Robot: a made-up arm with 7 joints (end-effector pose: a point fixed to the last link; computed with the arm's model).
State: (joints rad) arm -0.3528 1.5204 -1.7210 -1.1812 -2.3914 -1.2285 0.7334
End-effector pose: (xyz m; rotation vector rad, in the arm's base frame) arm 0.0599 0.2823 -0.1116 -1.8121 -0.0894 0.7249
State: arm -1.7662 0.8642 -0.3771 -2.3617 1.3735 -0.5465 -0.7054
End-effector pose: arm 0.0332 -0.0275 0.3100 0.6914 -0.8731 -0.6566
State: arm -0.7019 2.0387 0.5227 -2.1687 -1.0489 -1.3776 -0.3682
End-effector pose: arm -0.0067 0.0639 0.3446 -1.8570 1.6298 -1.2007
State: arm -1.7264 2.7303 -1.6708 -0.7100 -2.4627 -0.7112 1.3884
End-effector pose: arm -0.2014 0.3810 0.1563 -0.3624 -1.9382 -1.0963
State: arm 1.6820 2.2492 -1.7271 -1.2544 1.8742 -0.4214 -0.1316
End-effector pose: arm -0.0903 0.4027 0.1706 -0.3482 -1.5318 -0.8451
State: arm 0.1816 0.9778 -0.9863 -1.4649 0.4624 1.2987 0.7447
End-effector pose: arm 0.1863 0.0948 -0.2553 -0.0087 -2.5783 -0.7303
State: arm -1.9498 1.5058 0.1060 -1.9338 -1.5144 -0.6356 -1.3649
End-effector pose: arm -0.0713 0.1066 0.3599 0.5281 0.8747 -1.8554
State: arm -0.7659 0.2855 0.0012 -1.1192 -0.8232 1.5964 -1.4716
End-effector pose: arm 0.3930 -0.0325 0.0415 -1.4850 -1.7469 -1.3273
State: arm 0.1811 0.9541 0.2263 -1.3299 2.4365 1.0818 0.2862
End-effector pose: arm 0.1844 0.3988 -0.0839 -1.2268 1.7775 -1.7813
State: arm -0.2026 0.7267 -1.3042 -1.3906 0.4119 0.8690 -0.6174
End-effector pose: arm 0.1897 -0.0646 -0.2186 -2.3470 -1.9883 -0.1525
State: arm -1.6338 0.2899 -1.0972 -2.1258 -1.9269 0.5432 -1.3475
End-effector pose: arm 0.0960 -0.2828 0.0905 -0.7559 -1.0720 2.2751
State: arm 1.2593 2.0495 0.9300 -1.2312 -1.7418 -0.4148 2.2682
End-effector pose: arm 0.2361 0.2693 0.1138 1.1725 2.0881 1.2701
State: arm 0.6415 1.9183 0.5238 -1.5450 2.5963 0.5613 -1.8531
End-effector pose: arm 0.2395 0.2963 0.2192 1.3546 1.6367 0.4366
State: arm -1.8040 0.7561 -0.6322 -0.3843 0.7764 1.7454 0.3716
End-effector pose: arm 0.3714 0.0844 0.3906 -0.5917 2.6390 0.2175
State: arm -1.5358 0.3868 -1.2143 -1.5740 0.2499 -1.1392 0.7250
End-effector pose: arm 0.2299 -0.2121 0.1560 1.5053 -0.1875 -1.5934
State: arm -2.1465 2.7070 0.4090 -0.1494 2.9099 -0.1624 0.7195
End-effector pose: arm -0.2628 0.3750 0.0120 0.6569 -2.0058 -1.7006
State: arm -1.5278 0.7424 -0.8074 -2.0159 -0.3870 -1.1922 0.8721
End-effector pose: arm 0.1612 -0.0987 0.2513 1.9400 -0.8256 -0.8265
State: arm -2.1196 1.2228 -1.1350 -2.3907 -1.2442 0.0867 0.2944
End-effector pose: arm 0.0891 -0.0919 0.1789 0.9506 -1.4524 1.2230
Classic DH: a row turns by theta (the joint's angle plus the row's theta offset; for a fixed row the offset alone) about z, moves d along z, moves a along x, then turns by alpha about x. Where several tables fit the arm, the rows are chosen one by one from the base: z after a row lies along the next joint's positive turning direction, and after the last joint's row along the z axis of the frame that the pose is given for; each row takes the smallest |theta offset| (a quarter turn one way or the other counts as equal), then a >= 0, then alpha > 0; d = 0 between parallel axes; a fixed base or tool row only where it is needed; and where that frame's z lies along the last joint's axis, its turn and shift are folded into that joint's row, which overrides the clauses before.
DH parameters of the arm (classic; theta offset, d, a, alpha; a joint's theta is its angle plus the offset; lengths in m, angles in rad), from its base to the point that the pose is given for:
base (fixed): 0 0.0786 -0.0208 -1.2217
joint 1: -1.5708 0.0095 0.0295 -1.5708
joint 2: 1.2217 0.008 0.0234 1.5708
joint 3: 1.5708 -0.2277 0.0452 -1.5708
joint 4: 0 0.0344 -0.0369 1.5708
joint 5: 0 -0.2264 0.0204 -1.5708
joint 6: 0 0.0278 0.0272 1.5708
joint 7: -0.1564 0 0.0282 3.1416
tool (fixed): 2.9852 -0.0382 0 0

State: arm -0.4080 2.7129 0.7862 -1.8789 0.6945 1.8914 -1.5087
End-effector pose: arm 0.0171 -0.1648 0.3802 -0.6593 -0.9595 -2.3965
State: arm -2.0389 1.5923 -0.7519 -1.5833 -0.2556 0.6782 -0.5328
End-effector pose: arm 0.0665 0.0101 0.3945 0.1863 0.2394 2.1982
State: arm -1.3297 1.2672 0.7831 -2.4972 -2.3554 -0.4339 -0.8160
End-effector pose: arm -0.0300 0.1183 0.2886 0.7961 0.2441 -1.8267
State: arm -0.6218 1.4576 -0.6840 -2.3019 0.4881 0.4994 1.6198
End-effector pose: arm 0.2125 0.0327 0.1784 0.0136 1.9600 -0.7515
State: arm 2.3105 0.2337 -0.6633 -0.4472 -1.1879 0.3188 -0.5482
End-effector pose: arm -0.3528 -0.2215 0.1864 -1.1760 -0.9894 1.7313
